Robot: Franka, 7 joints.
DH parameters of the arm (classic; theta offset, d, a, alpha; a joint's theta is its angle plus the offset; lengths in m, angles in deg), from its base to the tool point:
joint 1: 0 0.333 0 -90
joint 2: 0 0 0 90
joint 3: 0 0.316 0.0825 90
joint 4: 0 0 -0.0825 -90
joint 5: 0 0.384 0 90
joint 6: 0 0 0.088 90
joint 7: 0 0.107 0 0
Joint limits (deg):
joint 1: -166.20..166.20
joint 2: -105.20..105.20
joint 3: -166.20..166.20
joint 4: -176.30..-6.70
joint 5: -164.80..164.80
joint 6: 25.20..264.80
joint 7: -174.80..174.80
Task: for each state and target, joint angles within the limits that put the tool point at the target. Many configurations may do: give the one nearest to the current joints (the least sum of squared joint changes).
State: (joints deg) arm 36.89 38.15 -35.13 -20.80 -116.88 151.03 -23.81
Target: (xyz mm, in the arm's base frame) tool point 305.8 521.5 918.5
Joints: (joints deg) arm 60.76 40.00 -31.69 -6.95 -115.76 156.95 -23.81
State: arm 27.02 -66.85 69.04 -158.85 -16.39 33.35 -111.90
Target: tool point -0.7 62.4 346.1
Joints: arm 30.36 -65.37 74.07 -175.99 -3.96 30.37 -111.90
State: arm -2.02 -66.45 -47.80 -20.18 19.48 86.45 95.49
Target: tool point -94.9 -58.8 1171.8
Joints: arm -7.12 -20.91 -21.86 -21.68 25.38 124.73 95.49
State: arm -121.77 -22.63 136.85 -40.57 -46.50 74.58 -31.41
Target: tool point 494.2 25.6 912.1
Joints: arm -132.48 -16.68 129.96 -41.03 -48.49 78.70 -31.41
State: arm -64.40 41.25 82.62 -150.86 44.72 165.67 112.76
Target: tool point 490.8 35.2 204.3
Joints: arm -68.23 43.69 72.27 -139.99 44.44 168.02 112.76
